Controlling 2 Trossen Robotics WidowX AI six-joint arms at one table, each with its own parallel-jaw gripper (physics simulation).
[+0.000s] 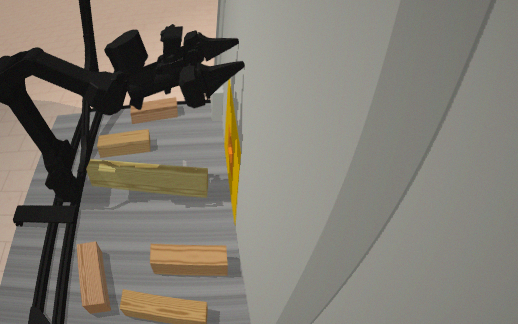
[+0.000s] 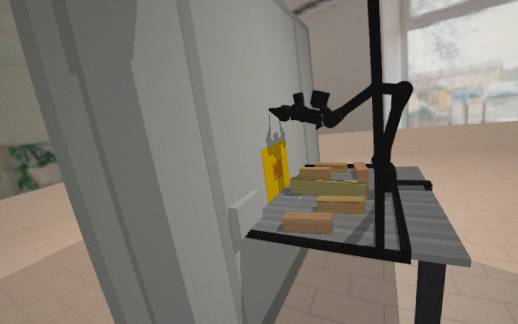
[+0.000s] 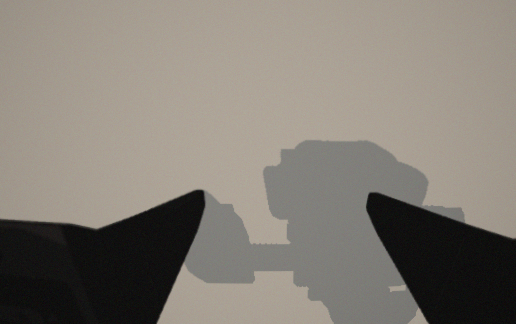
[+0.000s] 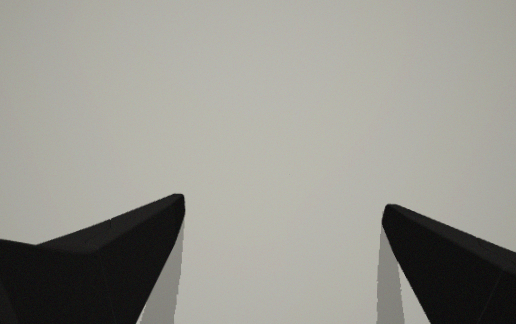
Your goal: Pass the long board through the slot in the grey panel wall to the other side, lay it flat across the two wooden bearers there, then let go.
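Frame: origin at the left arm's base, x ahead, y left, z up, level; millimetres.
Seen in the pictures: left gripper, fingertip midpoint: (image 3: 285,199); right gripper, fingertip midpoint: (image 1: 241,51) (image 2: 273,108) (image 4: 283,208); right arm's base, origin of the base link: (image 1: 67,192) (image 2: 387,189).
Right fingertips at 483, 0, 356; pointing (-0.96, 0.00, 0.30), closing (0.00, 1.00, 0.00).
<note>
Offsets run from my right fingertips to a thing's top centre, as dx, dy, dz. "spot": to the spot under its first point.
The long olive-yellow board @(+210, -32, -313) (image 1: 150,181) (image 2: 327,187) lies on the striped grey table, its near end a little short of the grey panel wall (image 1: 310,125) (image 2: 235,75). A yellow square (image 1: 235,195) (image 2: 271,187) on the wall surrounds a small orange patch @(spot: -5, -56, -292) (image 1: 231,151) (image 2: 277,170); the slot opening is hard to make out. My right gripper (image 1: 241,53) (image 2: 270,109) (image 4: 283,208) is open and empty, level, its tips close to the wall above the yellow square. My left gripper (image 3: 285,199) is open and empty, facing a plain beige surface with a grey shadow. The two bearers beyond the wall do not show.
Several short wooden blocks lie around the board, among them one block @(+108, +193, -325) (image 1: 189,260) near the wall and another @(+285, -168, -331) (image 1: 124,143) (image 2: 341,205) beside the board. A black frame (image 2: 325,245) runs along the table edge, with an upright post (image 2: 375,45). A grey ledge @(spot: +29, -369, -311) (image 2: 246,212) juts from the wall.
</note>
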